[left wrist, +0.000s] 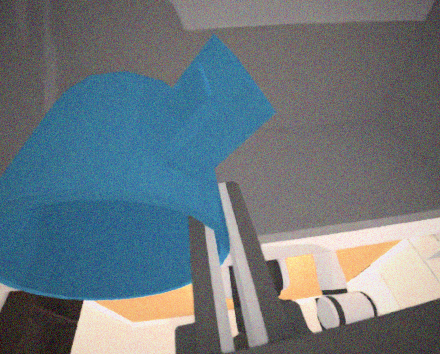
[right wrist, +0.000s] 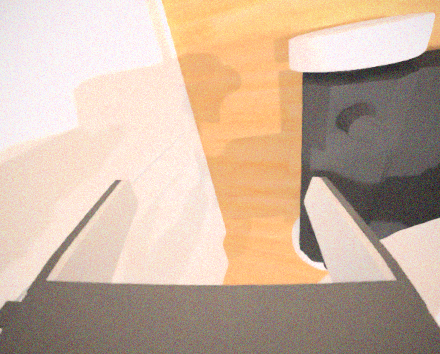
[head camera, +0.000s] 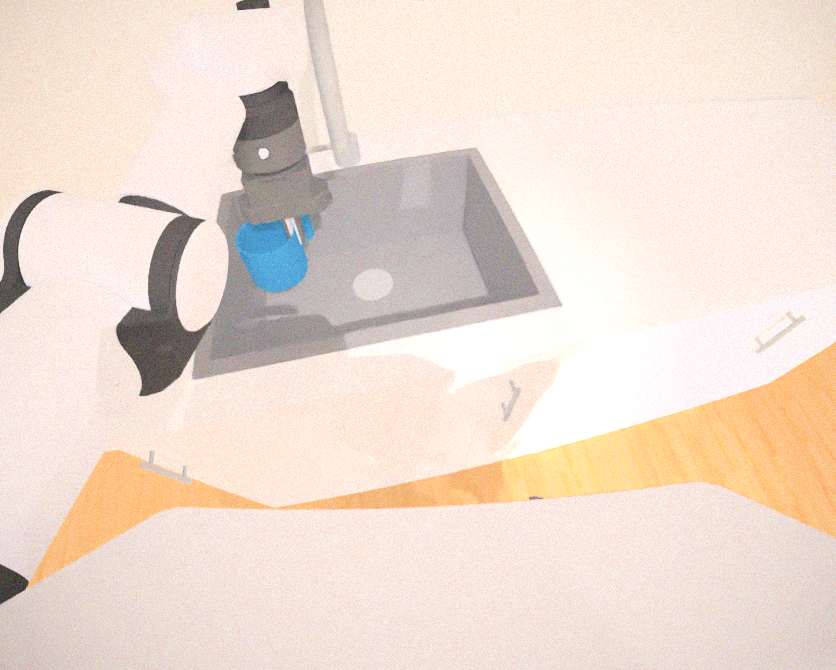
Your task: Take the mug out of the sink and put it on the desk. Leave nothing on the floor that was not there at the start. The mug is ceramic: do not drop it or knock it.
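Places are measured from the robot's base along level axes (x ahead, y left, z up), in centimetres.
Pixels of known places: left gripper, fingertip midpoint: [left wrist: 214, 197] [head camera: 298, 240]; right gripper, fingertip midpoint: [right wrist: 220, 190].
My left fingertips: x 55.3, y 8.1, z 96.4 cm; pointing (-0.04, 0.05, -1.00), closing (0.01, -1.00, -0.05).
Ahead of a thing's pixels: the offset from my left fingertips to its middle. "pt": to the spot under its first point. Level surfaces: height alone.
The blue mug @[dz -1.4, dx +1.2, dy +3.1 cm] [head camera: 273, 259] [left wrist: 110, 145] is over the left part of the grey sink [head camera: 512, 300], roughly upright with its opening up in the head camera view. My left gripper [head camera: 298, 231] [left wrist: 214, 197] is shut on the mug's wall near its rim, beside the handle. Whether the mug's base is clear of the sink bottom is hard to tell, though a shadow lies below it. My right gripper [right wrist: 220, 190] is open, with no object between its fingers; it does not show in the head camera view. The desk cannot be told apart from the white counter.
The tap [head camera: 327, 76] stands behind the sink, close to my left gripper. The white counter @[dz -5.3 cm] [head camera: 662, 209] extends to the right of the sink. Cabinet handles @[pt dz -18.8, dx -25.0, dy -27.2 cm] [head camera: 512, 400] [head camera: 780, 332] stick out at the front. The wooden floor @[dz -96.3 cm] [head camera: 628, 446] [right wrist: 250, 180] lies between the cabinets and my base [right wrist: 380, 130].
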